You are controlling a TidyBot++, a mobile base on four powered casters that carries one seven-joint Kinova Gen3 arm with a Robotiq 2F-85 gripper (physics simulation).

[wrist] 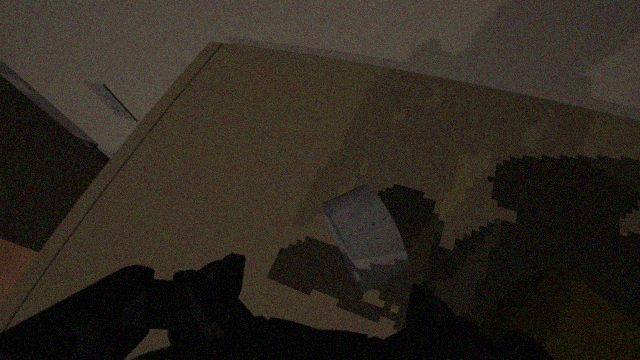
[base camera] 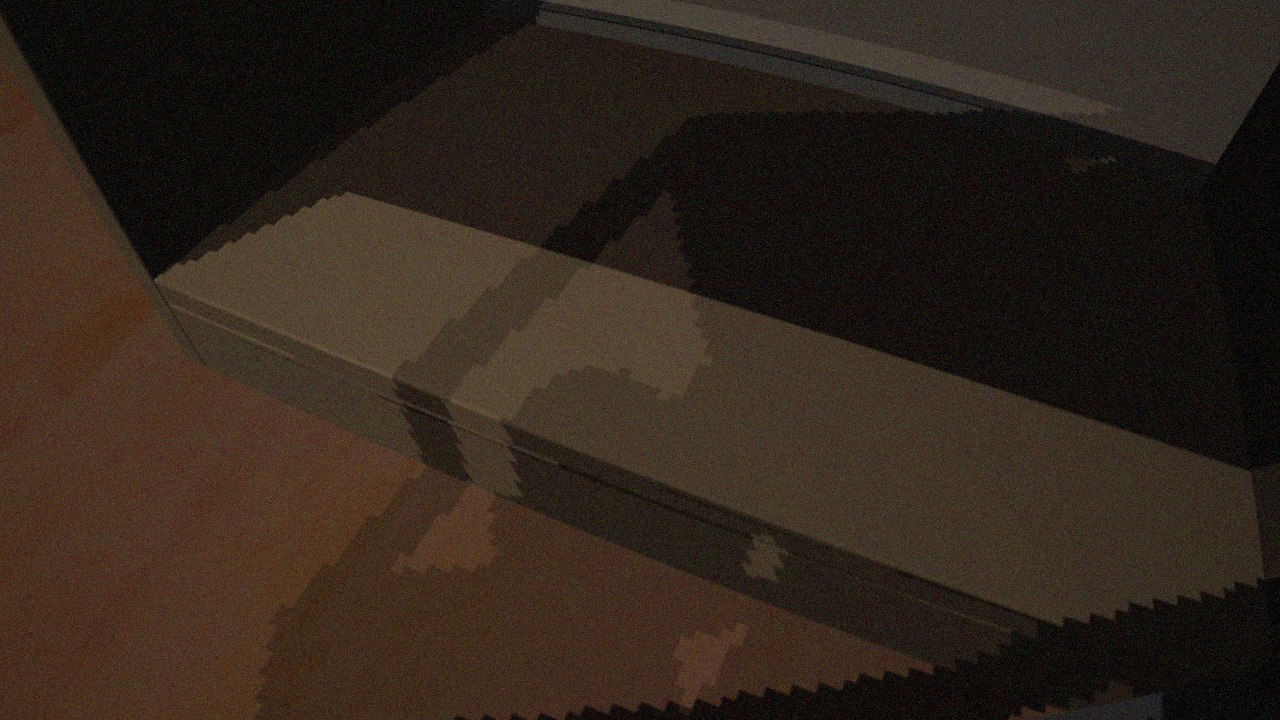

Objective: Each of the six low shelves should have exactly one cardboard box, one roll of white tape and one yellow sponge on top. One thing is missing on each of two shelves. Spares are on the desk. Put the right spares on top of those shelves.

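A roll of white tape (wrist: 367, 227) stands on its curved side on the light wooden top (wrist: 250, 135) of a low shelf in the wrist view. My gripper (wrist: 324, 288) is open, with its black fingers apart at the bottom of the wrist view. The tape is just beyond the fingertips, closer to the right finger and free of both as far as the dim view shows. A dark yellow thing (wrist: 590, 315), which looks like the sponge, lies in shadow at the lower right, partly hidden by the right finger. A cardboard box cannot be made out.
In the base camera view a pale board (base camera: 895, 447) crosses low down above the orange-brown floor (base camera: 89, 447), between dark side panels. A pale wall (wrist: 125, 30) rises behind the shelf top. A dark recess (wrist: 40, 170) is at the left of the wrist view.
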